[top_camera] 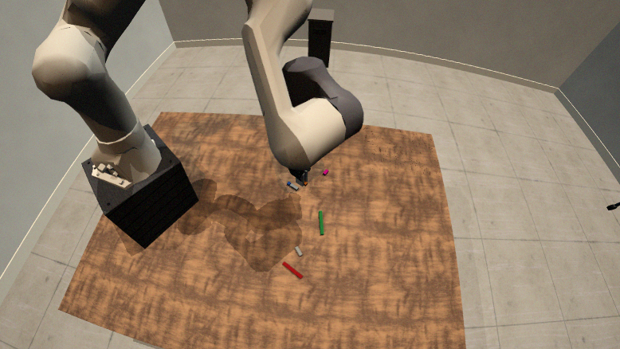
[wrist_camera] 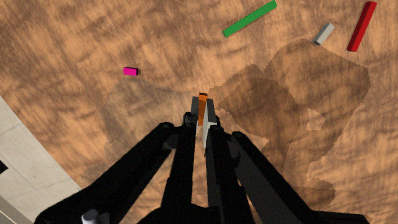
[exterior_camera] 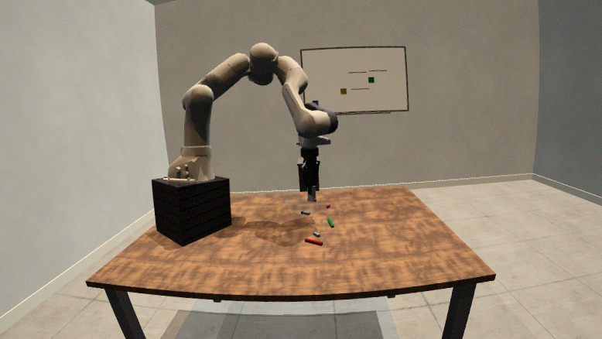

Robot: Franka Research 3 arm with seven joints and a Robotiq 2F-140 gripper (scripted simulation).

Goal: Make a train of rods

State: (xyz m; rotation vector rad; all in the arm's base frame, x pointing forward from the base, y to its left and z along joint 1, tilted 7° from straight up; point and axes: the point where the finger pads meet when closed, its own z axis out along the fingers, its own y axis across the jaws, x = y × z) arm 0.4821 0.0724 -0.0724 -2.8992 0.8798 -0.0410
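My gripper is now 5 cm past the blue rod, 3 cm to the right of it and 10 cm above it. From my hand the other things lie so: magenta rod (8 cm ahead, 9 cm to the left, 10 cm below); green rod (7 cm ahead, 11 cm to the right, 10 cm below); orange rod (3 cm below).
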